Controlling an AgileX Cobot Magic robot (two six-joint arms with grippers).
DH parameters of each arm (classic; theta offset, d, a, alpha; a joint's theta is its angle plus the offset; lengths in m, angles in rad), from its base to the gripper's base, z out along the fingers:
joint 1: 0 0.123 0 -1.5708
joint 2: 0.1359 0 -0.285 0
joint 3: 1.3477 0 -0.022 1.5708
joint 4: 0 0.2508 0 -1.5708
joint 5: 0 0 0.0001 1.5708
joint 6: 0 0.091 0 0
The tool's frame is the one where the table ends.
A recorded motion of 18 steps. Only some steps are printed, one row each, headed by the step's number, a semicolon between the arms.
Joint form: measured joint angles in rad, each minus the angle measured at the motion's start. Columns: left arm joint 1, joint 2, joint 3, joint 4, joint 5, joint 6; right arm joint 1, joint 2, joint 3, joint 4, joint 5, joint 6.
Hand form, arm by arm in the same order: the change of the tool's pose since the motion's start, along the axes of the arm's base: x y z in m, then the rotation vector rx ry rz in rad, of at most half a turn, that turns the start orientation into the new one. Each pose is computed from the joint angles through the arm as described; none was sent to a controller.
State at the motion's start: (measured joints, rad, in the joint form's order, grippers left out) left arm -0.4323 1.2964 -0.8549 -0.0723 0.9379 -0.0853; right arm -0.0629 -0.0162 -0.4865 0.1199 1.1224 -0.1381
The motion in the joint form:
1: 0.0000 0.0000 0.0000 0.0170 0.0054 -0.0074; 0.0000 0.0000 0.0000 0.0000 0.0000 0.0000
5: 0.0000 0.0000 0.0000 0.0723 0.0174 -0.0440; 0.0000 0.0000 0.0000 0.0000 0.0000 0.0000
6: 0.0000 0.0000 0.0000 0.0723 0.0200 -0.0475; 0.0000 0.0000 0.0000 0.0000 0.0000 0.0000
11: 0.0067 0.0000 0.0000 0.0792 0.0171 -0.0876; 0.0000 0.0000 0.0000 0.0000 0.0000 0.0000
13: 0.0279 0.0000 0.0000 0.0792 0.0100 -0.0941; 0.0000 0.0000 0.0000 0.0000 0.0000 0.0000
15: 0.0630 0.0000 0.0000 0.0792 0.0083 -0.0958; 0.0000 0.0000 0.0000 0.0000 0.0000 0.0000
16: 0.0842 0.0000 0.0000 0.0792 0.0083 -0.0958; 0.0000 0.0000 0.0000 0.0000 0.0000 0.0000
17: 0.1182 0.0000 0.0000 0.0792 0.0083 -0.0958; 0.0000 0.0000 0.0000 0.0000 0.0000 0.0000
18: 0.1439 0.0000 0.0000 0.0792 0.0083 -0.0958; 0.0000 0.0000 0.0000 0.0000 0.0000 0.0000
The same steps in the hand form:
1: 0.0001 0.0013 -0.0002 0.0150 -0.0005 0.0009; 0.0000 0.0000 0.0000 0.0000 0.0000 0.0000
5: 0.0008 0.0055 -0.0006 0.0585 -0.0064 0.0167; 0.0000 0.0000 0.0000 0.0000 0.0000 0.0000
6: 0.0006 0.0056 -0.0007 0.0588 -0.0036 0.0200; 0.0000 0.0000 0.0000 0.0000 0.0000 0.0000
11: 0.0016 0.0073 -0.0006 0.0542 -0.0034 0.0631; 0.0000 0.0000 0.0000 0.0000 0.0000 0.0000
13: 0.0041 0.0115 -0.0004 0.0496 -0.0084 0.0907; 0.0000 0.0000 0.0000 0.0000 0.0000 0.0000
15: 0.0073 0.0188 -0.0004 0.0486 -0.0088 0.1274; 0.0000 0.0000 0.0000 0.0000 0.0000 0.0000
16: 0.0090 0.0234 -0.0004 0.0487 -0.0083 0.1486; 0.0000 0.0000 0.0000 0.0000 0.0000 0.0000
17: 0.0115 0.0307 -0.0004 0.0489 -0.0075 0.1826; 0.0000 0.0000 0.0000 0.0000 0.0000 0.0000
18: 0.0132 0.0363 -0.0004 0.0490 -0.0069 0.2083; 0.0000 0.0000 0.0000 0.0000 0.0000 0.0000

